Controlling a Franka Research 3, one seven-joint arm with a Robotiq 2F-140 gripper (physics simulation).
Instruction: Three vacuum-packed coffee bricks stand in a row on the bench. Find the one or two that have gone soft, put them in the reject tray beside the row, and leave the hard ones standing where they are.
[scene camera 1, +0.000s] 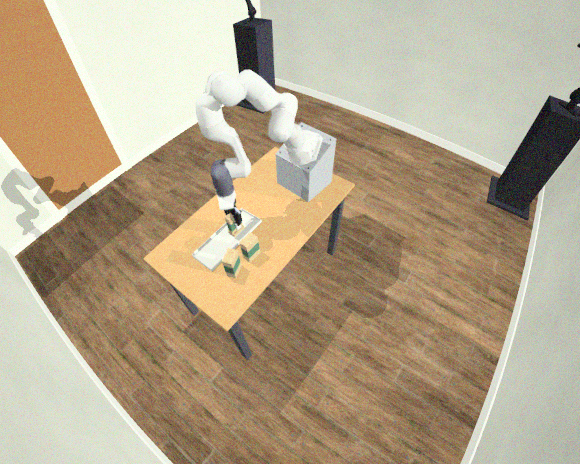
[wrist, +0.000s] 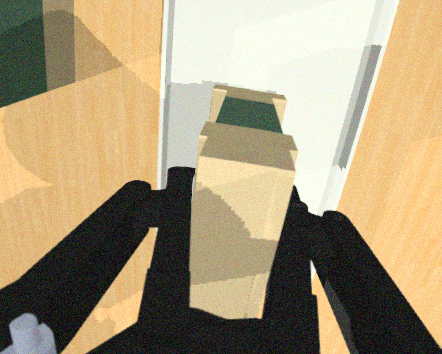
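Note:
My gripper (scene camera 1: 234, 220) (wrist: 238, 164) is shut on a coffee brick (scene camera 1: 231, 226) (wrist: 239, 235), tan with a green band. The fingers grip its two sides and it is upright, low over the half of the white reject tray (scene camera 1: 216, 249) (wrist: 320, 60) nearer the robot base. Whether its underside touches the tray floor cannot be told. A second coffee brick (scene camera 1: 250, 247) and a third coffee brick (scene camera 1: 231, 263) stand on the bench beside the tray's long side. Part of one standing brick (wrist: 21, 55) shows at the upper left of the wrist view.
The wooden bench (scene camera 1: 200, 297) carries the tray and bricks. The grey robot base box (scene camera 1: 305, 177) stands at its far end, with the white arm (scene camera 1: 212, 120) arching over the bench. Dark pedestals (scene camera 1: 255, 52) (scene camera 1: 530, 155) stand on the floor away from the bench.

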